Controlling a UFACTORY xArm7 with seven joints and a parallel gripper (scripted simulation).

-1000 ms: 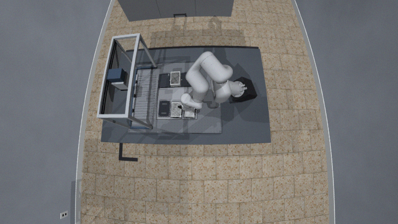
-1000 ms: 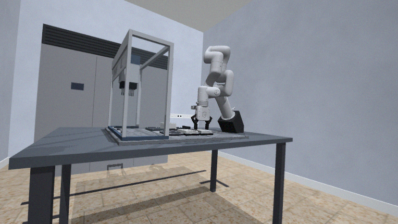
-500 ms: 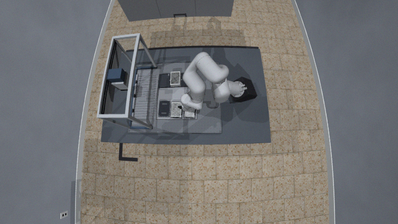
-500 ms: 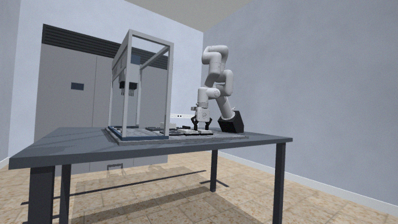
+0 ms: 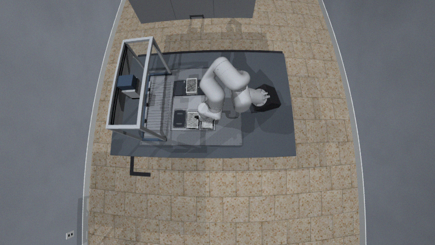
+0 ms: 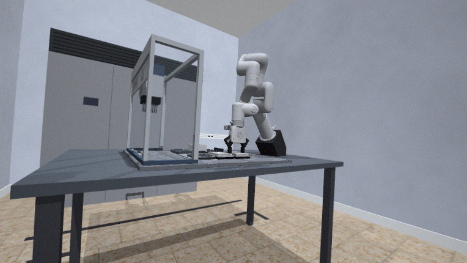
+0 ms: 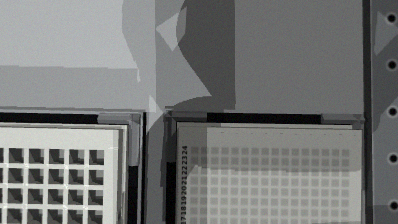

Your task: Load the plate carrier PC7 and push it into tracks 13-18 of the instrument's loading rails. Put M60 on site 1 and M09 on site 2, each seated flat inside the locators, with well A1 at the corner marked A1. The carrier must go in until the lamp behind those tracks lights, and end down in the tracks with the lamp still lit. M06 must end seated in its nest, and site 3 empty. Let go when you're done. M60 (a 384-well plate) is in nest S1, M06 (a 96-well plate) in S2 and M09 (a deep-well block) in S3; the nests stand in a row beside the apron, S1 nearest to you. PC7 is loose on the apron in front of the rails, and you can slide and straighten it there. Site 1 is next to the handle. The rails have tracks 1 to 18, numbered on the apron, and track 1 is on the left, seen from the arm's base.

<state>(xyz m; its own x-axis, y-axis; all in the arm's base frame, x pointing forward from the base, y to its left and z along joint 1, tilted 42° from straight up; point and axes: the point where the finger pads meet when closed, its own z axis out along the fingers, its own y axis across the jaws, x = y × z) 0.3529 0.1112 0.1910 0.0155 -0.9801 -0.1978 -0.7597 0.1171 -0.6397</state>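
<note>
The nest S1 is 20 mm below my hand. The rest, counted from my hand: dark plate carrier PC7: 130 mm ahead, 270 mm to the right, 10 mm below; then 96-well plate M06: 110 mm ahead, 10 mm below; then nest S3: 220 mm ahead, 20 mm below.
</note>
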